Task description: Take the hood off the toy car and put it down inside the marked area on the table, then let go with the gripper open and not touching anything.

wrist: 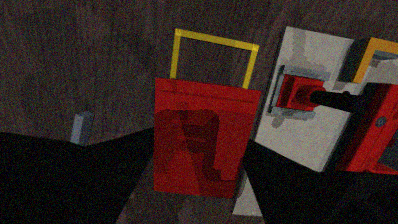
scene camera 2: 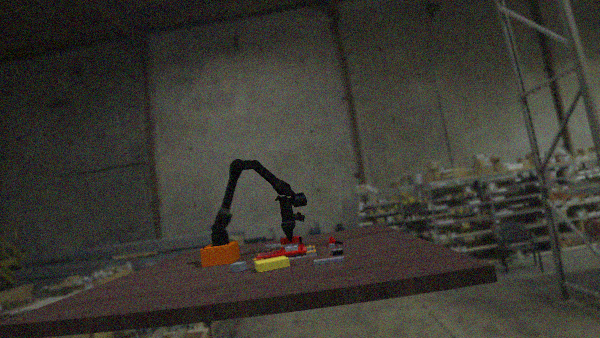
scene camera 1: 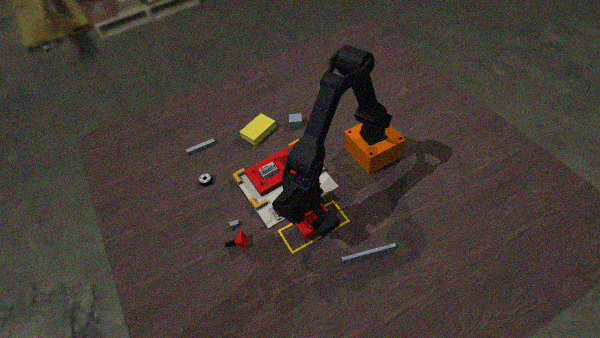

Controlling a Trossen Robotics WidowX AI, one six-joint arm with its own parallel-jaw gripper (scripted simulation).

My gripper carries a red hood. Further things: a toy car.
My gripper also shows in the wrist view.
